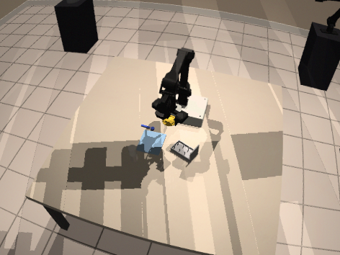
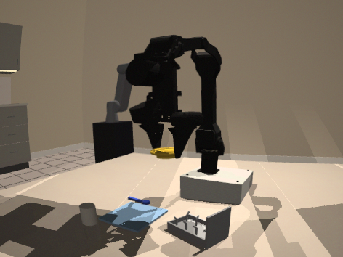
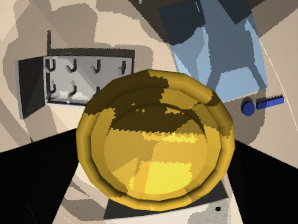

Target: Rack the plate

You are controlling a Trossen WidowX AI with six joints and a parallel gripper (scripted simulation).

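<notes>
Now: gripper tip 3 cm short of the grey dish rack, 9 cm to the right of it and 15 cm above it. From my gripper tip the other things lie so: blue spoon: 9 cm behind, 14 cm to the right, 17 cm below; yellow plate: 1 cm above; light blue mat: 2 cm ahead, 10 cm to the right, 17 cm below.
</notes>
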